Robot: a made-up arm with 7 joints. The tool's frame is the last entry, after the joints.
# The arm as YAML. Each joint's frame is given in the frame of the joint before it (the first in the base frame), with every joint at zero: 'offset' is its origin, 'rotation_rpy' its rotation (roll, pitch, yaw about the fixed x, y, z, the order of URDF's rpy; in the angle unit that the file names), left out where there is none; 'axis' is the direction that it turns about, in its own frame. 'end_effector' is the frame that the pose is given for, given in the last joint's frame.
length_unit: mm
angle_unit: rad
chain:
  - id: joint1
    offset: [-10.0, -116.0, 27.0]
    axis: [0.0, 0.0, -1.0]
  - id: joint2
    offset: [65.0, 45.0, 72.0]
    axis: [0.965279, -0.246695, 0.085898]
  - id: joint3
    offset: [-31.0, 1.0, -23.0]
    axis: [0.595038, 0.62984, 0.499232]
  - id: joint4
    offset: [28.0, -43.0, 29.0]
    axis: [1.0, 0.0, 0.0]
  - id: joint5
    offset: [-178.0, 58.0, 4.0]
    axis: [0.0, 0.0, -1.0]
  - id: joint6
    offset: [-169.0, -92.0, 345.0]
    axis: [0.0, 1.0, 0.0]
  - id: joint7
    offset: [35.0, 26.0, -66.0]
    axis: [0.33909, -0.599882, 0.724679]
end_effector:
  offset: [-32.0, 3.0, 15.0]
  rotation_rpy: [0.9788, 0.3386, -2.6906]
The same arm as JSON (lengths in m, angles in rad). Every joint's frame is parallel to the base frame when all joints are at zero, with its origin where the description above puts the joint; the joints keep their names.
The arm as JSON. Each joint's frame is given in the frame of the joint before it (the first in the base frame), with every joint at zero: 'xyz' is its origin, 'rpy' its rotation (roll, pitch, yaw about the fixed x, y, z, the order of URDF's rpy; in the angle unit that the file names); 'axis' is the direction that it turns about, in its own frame. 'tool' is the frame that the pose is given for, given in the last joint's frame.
{"units": {"length": "m", "angle": "rad"}, "joints": [
  {"name": "joint1", "type": "revolute", "origin": {"xyz": [-0.01, -0.116, 0.027], "rpy": [0.0, 0.0, 0.0]}, "axis": "-z"},
  {"name": "joint2", "type": "revolute", "origin": {"xyz": [0.065, 0.045, 0.072], "rpy": [0.0, 0.0, 0.0]}, "axis": [0.965279, -0.246695, 0.085898]},
  {"name": "joint3", "type": "revolute", "origin": {"xyz": [-0.031, 0.001, -0.023], "rpy": [0.0, 0.0, 0.0]}, "axis": [0.595038, 0.62984, 0.499232]},
  {"name": "joint4", "type": "revolute", "origin": {"xyz": [0.028, -0.043, 0.029], "rpy": [0.0, 0.0, 0.0]}, "axis": "+x"},
  {"name": "joint5", "type": "revolute", "origin": {"xyz": [-0.178, 0.058, 0.004], "rpy": [0.0, 0.0, 0.0]}, "axis": "-z"},
  {"name": "joint6", "type": "revolute", "origin": {"xyz": [-0.169, -0.092, 0.345], "rpy": [0.0, 0.0, 0.0]}, "axis": "+y"},
  {"name": "joint7", "type": "revolute", "origin": {"xyz": [0.035, 0.026, -0.066], "rpy": [0.0, 0.0, 0.0]}, "axis": [0.33909, -0.599882, 0.724679]}
], "tool": {"origin": {"xyz": [-0.032, 0.003, 0.015], "rpy": [0.9788, 0.3386, -2.6906]}}}

